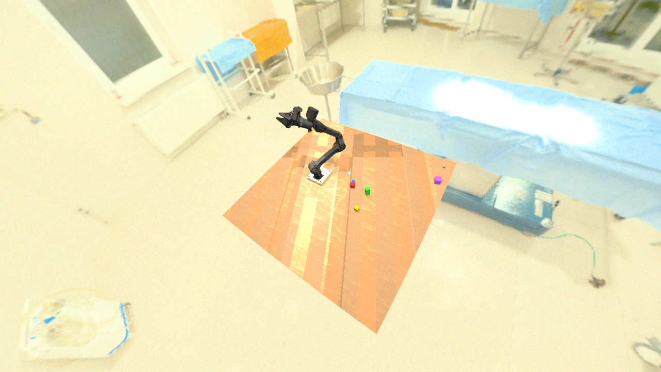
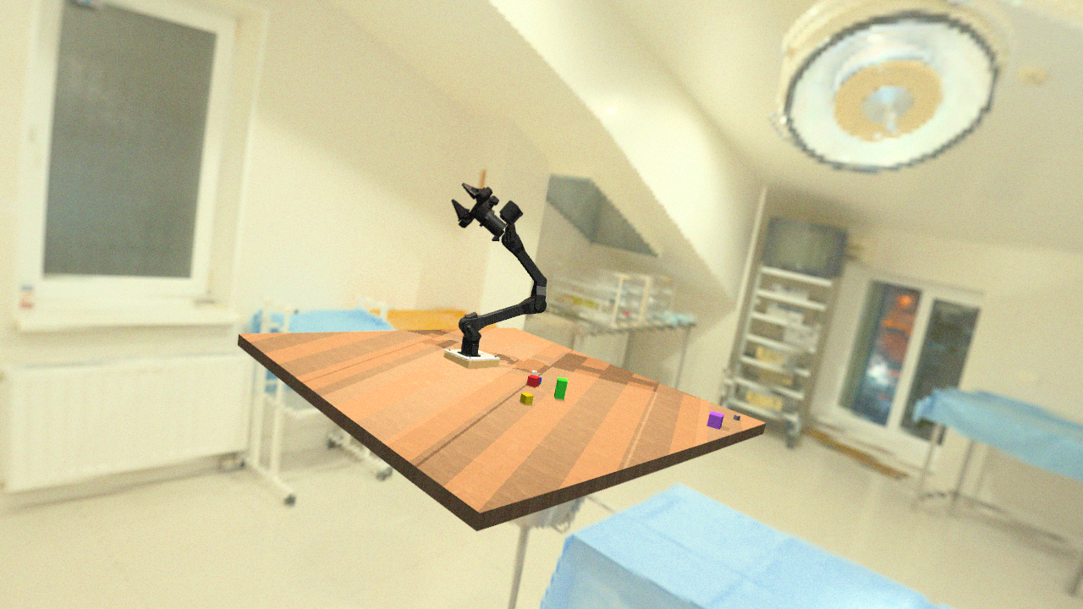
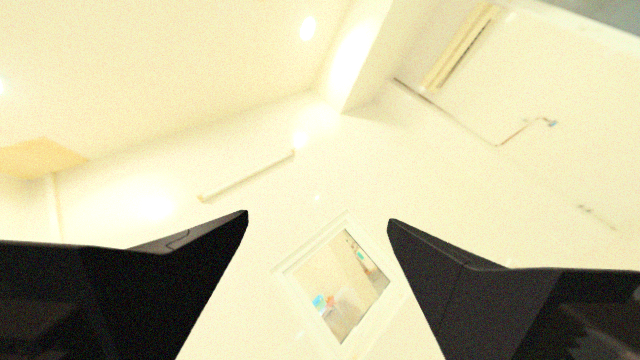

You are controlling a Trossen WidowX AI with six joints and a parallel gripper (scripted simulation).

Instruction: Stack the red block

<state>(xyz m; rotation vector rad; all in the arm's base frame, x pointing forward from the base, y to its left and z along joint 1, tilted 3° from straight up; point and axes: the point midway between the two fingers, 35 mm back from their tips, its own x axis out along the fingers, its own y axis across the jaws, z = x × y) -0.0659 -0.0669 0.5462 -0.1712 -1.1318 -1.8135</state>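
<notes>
The red block is 580 mm below my gripper tip, 370 mm ahead of it and 180 mm to the left of it. From my gripper tip the other things lie so: blue block: 580 mm below, 360 mm ahead, 210 mm to the left; yellow block: 580 mm below, 520 mm ahead, 40 mm to the left; grey-white block: 580 mm below, 280 mm ahead, 260 mm to the left.
</notes>
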